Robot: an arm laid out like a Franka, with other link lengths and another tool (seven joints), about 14 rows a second.
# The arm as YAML. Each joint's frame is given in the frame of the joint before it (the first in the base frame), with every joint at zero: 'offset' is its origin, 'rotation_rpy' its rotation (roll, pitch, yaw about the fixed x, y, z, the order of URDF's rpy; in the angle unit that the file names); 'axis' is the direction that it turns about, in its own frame. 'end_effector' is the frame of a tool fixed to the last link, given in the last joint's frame.
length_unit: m
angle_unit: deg
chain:
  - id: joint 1
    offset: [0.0, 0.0, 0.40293]
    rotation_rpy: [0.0, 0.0, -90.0]
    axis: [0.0, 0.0, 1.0]
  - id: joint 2
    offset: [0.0, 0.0, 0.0]
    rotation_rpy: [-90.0, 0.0, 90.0]
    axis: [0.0, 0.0, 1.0]
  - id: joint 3
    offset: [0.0, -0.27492, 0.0]
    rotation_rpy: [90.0, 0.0, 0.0]
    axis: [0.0, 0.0, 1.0]
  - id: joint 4
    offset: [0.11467, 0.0, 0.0]
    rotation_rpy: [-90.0, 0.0, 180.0]
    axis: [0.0, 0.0, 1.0]
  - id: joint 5
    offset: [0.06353, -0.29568, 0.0]
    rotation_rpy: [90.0, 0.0, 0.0]
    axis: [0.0, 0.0, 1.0]
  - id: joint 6
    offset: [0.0, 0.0, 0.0]
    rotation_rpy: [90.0, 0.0, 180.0]
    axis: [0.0, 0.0, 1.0]
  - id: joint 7
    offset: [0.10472, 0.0, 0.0]
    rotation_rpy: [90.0, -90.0, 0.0]
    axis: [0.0, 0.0, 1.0]
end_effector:
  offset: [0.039, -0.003, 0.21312]
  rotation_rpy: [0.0, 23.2, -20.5]
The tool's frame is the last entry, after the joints.
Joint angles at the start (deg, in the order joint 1, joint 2, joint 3, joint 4, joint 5, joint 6, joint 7): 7.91 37.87 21.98 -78.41 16.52 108.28 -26.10
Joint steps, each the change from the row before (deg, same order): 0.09 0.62 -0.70 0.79 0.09 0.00 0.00; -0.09 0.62 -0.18 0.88 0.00 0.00 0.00; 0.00 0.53 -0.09 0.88 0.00 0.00 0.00; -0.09 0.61 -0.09 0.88 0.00 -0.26 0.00; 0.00 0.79 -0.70 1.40 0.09 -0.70 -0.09; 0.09 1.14 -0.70 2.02 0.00 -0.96 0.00; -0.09 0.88 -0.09 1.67 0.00 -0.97 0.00; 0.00 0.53 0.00 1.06 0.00 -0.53 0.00; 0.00 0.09 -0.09 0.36 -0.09 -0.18 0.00; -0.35 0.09 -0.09 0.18 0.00 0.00 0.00; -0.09 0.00 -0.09 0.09 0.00 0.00 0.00; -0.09 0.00 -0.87 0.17 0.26 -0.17 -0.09
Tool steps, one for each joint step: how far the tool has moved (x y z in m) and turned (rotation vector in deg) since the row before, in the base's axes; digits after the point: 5 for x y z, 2 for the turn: 0.00536 -0.00493 -0.00297 -0.12 -0.10 -0.68; 0.00451 -0.00216 -0.00115 0.16 -0.18 -0.43; 0.00379 -0.00044 0.00003 0.23 -0.26 -0.27; 0.00302 -0.00153 -0.00123 0.14 0.03 -0.24; 0.00554 -0.00599 -0.00180 -0.09 0.07 -0.47; 0.00623 -0.00534 -0.00193 -0.08 0.07 -0.43; 0.00329 -0.00173 0.00003 0.21 0.18 -0.07; 0.00192 0.00001 0.00058 0.19 0.02 0.01; 0.00131 -0.00106 0.00087 -0.06 -0.13 -0.03; 0.00285 -0.00450 -0.00001 -0.01 -0.08 -0.46; 0.00126 -0.00176 0.00038 -0.03 -0.09 -0.18; 0.00373 -0.00827 -0.00100 -0.33 -0.02 -0.68
